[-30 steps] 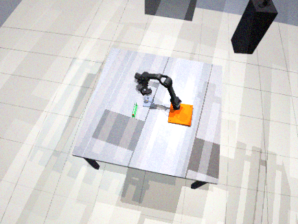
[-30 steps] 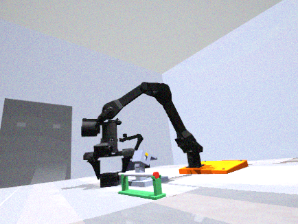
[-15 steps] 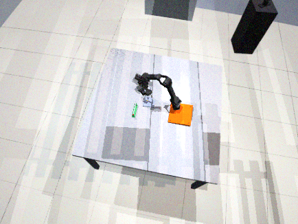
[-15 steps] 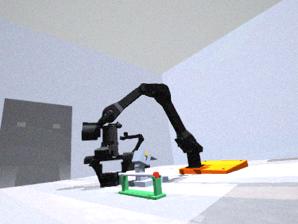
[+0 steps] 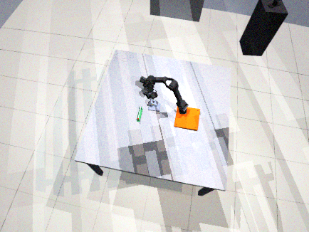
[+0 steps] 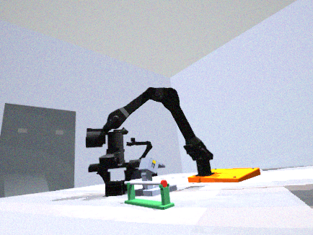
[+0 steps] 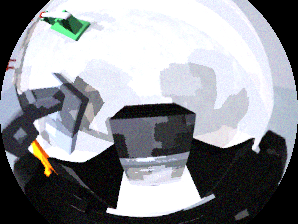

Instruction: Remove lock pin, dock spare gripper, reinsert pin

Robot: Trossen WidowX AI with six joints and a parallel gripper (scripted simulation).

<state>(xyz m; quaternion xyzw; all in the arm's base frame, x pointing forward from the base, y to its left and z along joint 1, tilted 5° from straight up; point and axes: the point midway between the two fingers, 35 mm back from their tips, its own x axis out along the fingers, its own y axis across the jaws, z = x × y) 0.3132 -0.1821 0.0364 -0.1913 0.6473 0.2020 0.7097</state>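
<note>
The grey mount lies 14 cm to the left of my gripper tip, 4 cm above it and 3 cm behind it. Round my gripper tip: green rack 22 cm to the left, 9 cm ahead, 2 cm above; spare gripper 1 cm to the right, 1 cm behind, 1 cm above.
</note>
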